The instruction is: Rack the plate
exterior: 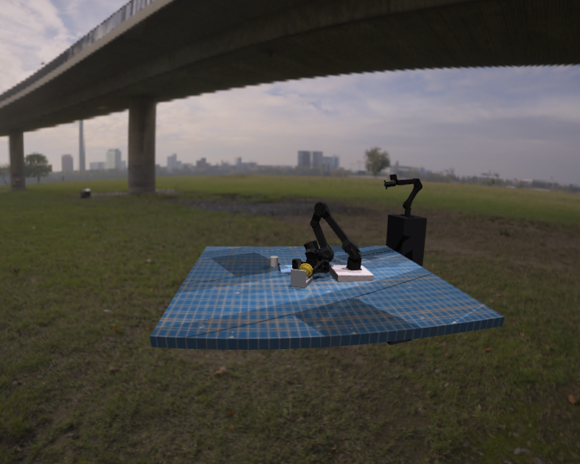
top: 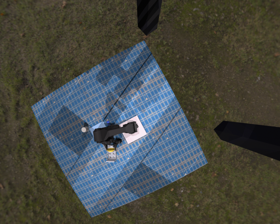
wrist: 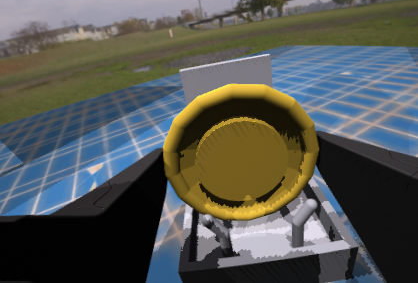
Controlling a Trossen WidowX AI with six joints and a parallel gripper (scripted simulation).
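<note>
The yellow plate is 10 mm to the right of my gripper tip. The rest, counted from my gripper tip: white cup 290 mm to the right, 80 mm ahead, 30 mm below; dish rack 30 mm below, 20 mm to the left, 20 mm ahead; blue spoon 190 mm to the right, 110 mm behind, 50 mm below.
</note>
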